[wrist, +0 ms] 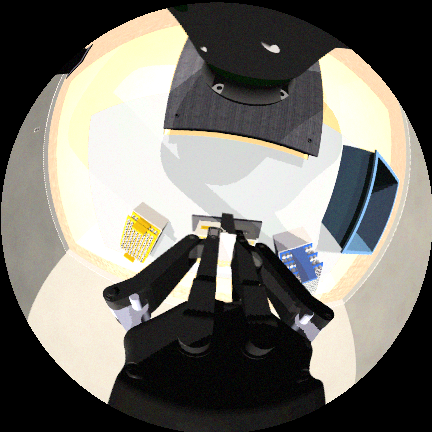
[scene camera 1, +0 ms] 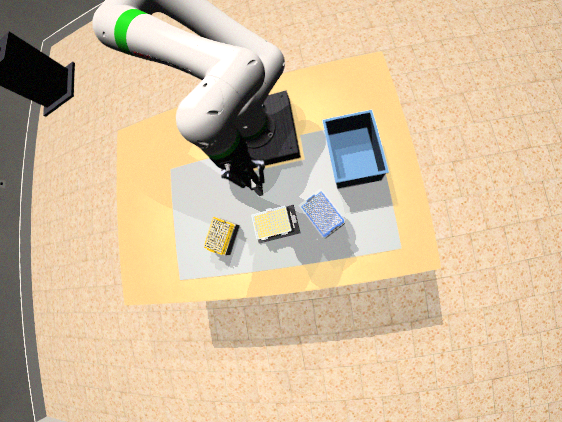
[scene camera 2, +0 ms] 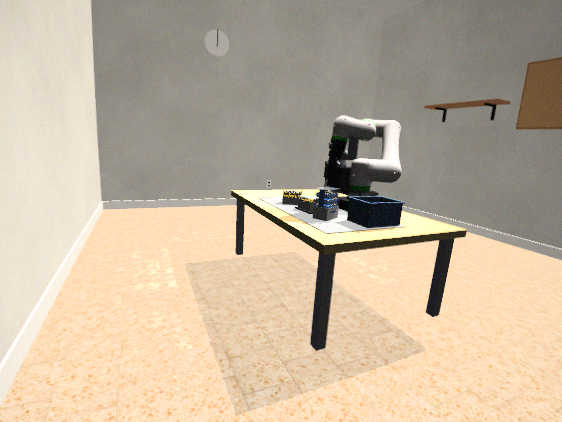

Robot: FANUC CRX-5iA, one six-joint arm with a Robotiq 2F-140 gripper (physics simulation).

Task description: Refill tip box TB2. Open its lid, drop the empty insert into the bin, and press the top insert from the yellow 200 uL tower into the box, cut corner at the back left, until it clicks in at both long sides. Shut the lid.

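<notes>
The tip box TB2 (scene camera 1: pixel 272 223) (scene camera 2: pixel 306 205) (wrist: pixel 205 227) stands mid-mat; its white-rimmed top looks flat and shut, with a yellow grid showing through. The cut corner and the side clicks are too small to tell. The wrist view shows it partly behind the fingers. The yellow tower (scene camera 1: pixel 218 236) (scene camera 2: pixel 292 196) (wrist: pixel 141 238) stands to its left in scene camera 1. The blue bin (scene camera 1: pixel 356 150) (scene camera 2: pixel 374 212) (wrist: pixel 360 200) stands at the back right; no insert can be made out inside. My gripper (scene camera 1: pixel 258 192) (wrist: pixel 225 223) is shut and empty, above the mat behind the box.
A blue tower (scene camera 1: pixel 323 214) (scene camera 2: pixel 327 204) (wrist: pixel 301 262) stands right of the box. A dark holder plate (scene camera 1: pixel 295 225) (wrist: pixel 254 227) shows at the box's edge. The black robot base (scene camera 1: pixel 285 127) (wrist: pixel 240 120) stands behind the grey mat (scene camera 1: pixel 200 190).
</notes>
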